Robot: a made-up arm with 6 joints. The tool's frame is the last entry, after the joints.
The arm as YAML. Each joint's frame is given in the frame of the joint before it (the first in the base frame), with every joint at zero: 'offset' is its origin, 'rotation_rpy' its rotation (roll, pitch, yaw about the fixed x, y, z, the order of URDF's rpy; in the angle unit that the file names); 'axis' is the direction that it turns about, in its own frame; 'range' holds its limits. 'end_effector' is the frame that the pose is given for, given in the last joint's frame.
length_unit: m
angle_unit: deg
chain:
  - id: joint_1
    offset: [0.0, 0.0, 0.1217]
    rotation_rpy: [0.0, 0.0, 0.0]
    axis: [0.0, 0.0, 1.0]
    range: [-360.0, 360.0]
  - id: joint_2
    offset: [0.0, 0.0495, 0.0]
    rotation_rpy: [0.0, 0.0, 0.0]
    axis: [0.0, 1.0, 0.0]
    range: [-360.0, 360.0]
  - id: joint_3
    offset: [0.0, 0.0, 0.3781]
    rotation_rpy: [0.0, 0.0, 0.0]
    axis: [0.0, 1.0, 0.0]
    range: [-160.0, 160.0]
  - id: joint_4
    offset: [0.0, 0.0, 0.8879]
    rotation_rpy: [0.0, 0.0, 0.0]
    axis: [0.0, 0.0, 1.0]
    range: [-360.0, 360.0]
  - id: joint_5
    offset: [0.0, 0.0, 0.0]
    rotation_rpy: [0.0, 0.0, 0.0]
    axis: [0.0, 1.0, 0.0]
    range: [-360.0, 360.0]
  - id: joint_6
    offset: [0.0, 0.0, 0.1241]
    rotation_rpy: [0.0, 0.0, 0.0]
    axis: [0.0, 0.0, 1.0]
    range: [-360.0, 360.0]
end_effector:
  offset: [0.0, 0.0, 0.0]
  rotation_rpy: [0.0, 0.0, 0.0]
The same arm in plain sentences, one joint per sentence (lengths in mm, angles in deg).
The arm has six revolute joints in a row. What follows holds with every joint at zero, and every direction is one of the base frame's. The first joint lies 121.7 mm along +z from the base frame's origin and rotates about +z, from -360 to 360 deg. The second joint lies 49.5 mm along +y from the first joint and rotates about +y, from -360 to 360 deg. The third joint lies 378.1 mm along +z from the second joint and rotates about +y, from -160 to 160 deg. The fourth joint lies 887.9 mm along +z from the third joint and rotates about +z, from -360 to 360 deg. The fifth joint lies at the same point as the fourth joint and rotates about +y, from -360 to 360 deg. The sixth joint lies 124.1 mm along +z from the fifth joint and rotates about +z, from -360 to 360 deg. The tool frame, which is the frame that the pose is given for, lies at the same point as the sixth joint; its axes are parallel to the base frame's.
